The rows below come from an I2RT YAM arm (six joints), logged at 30 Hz.
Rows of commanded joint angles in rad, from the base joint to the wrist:
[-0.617, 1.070, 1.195, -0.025, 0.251, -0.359]
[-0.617, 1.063, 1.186, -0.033, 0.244, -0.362]
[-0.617, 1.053, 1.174, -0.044, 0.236, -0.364]
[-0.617, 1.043, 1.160, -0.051, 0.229, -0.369]
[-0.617, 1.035, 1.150, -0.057, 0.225, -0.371]
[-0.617, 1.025, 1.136, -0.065, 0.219, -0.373]
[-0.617, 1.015, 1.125, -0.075, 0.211, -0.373]
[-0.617, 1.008, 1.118, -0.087, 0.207, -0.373]
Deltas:
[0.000, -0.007, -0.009, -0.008, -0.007, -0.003]
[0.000, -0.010, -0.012, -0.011, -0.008, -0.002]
[0.000, -0.010, -0.014, -0.007, -0.007, -0.005]
[0.000, -0.008, -0.010, -0.006, -0.004, -0.002]
[0.000, -0.010, -0.014, -0.008, -0.006, -0.002]
[0.000, -0.010, -0.011, -0.010, -0.008, 0.000]
[0.000, -0.007, -0.007, -0.012, -0.004, 0.000]

